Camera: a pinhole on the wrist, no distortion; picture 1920 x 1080 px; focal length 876.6 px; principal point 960.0 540.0 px. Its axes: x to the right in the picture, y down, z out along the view. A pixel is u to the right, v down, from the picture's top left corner.
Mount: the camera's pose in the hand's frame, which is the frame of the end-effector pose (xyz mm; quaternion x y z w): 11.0 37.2 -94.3 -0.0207 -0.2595 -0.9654 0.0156
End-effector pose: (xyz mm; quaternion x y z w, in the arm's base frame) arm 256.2 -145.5 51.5 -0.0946 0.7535 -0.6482 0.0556
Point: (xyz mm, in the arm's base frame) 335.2 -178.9 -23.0
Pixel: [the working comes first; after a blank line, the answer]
In the camera's frame: 90.6 51.3 143.8

1512 852
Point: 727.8 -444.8 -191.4
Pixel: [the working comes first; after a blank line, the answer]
In the camera's frame: 438.3 132.5 498.4

1731 773
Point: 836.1 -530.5 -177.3
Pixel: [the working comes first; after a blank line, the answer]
In the camera's frame: 530.6 209.6 567.7

1779 864
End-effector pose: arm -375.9 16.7 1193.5 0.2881 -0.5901 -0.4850 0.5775
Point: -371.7 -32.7 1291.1
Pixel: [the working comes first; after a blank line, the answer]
In the camera's frame: -68.2 19.4 98.8

355 712
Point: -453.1 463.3 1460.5
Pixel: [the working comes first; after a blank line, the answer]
In the camera's frame: 300.6 -158.3 436.1

1564 222
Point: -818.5 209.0 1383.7
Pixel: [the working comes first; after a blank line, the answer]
In the camera's frame: 60.1 201.9 564.5

1053 854
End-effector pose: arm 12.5 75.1 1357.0 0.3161 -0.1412 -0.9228 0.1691
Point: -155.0 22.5 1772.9
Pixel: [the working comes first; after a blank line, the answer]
In the camera's frame: 110.1 141.9 499.6

1153 789
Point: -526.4 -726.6 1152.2
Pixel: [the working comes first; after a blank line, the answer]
In the camera's frame: -821.8 -313.6 407.1

outside the picture
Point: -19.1 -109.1 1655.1
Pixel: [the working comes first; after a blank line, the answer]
In the camera's frame: 83.7 -46.9 384.1

1151 433
